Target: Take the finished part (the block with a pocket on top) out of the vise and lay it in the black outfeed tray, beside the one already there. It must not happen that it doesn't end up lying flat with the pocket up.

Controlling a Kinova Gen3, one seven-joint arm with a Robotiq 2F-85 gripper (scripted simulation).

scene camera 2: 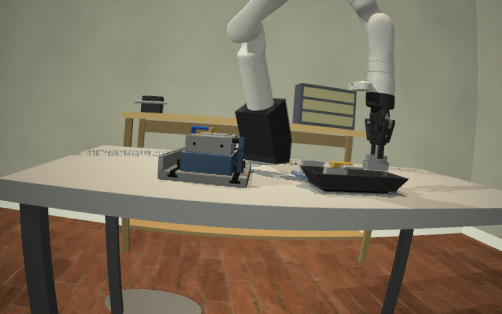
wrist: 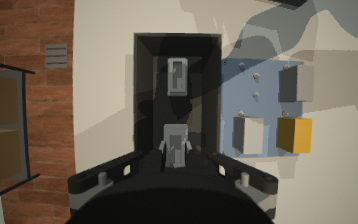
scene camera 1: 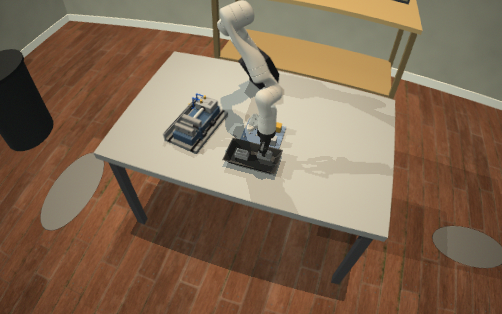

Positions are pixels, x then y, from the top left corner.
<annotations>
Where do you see a brass block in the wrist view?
294,134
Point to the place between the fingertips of my gripper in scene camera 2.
376,160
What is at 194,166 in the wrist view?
My gripper.
</annotations>
